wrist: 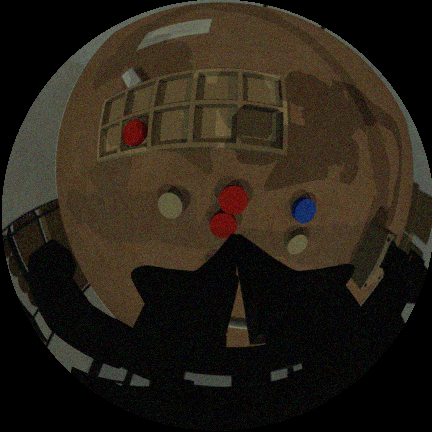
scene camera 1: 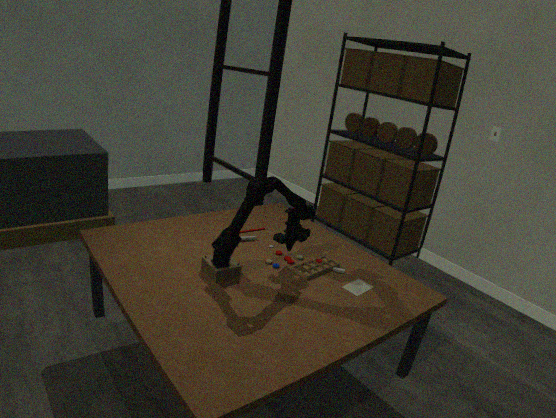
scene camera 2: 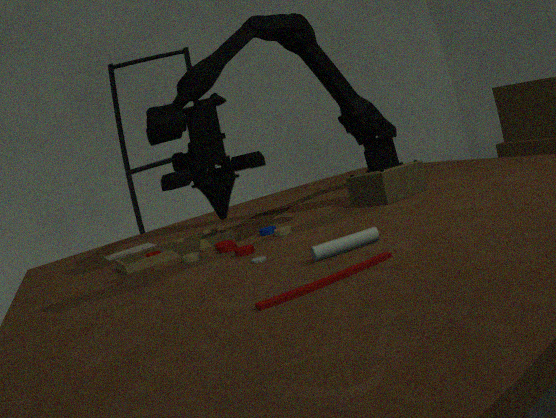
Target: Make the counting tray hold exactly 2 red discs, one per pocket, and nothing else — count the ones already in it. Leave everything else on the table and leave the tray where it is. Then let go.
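The counting tray (scene camera 1: 320, 273) (scene camera 2: 150, 262) (wrist: 215, 146) has two rows of five pockets. One red disc (scene camera 1: 319, 260) (scene camera 2: 153, 254) (wrist: 134, 132) sits in a near-row pocket, second from the left in the wrist view. My gripper (scene camera 1: 289, 248) (scene camera 2: 223, 218) (wrist: 234, 238) is shut and empty, above the table near the loose discs. Two red discs (wrist: 233, 200) (wrist: 223, 225) lie against or very near each other beside the tray. Another loose red disc (scene camera 1: 279, 253) lies farther from the tray; the fingers hide it in the wrist view.
A blue disc (scene camera 1: 276, 266) (scene camera 2: 267, 230) (wrist: 304, 210) and two cream discs (wrist: 170, 205) (wrist: 297, 244) lie around the red ones. A white cylinder (scene camera 2: 345, 244), a red stick (scene camera 2: 325, 283) and a small white piece (scene camera 2: 258, 260) lie farther off. A white sheet (scene camera 1: 357, 287) lies beyond the tray.
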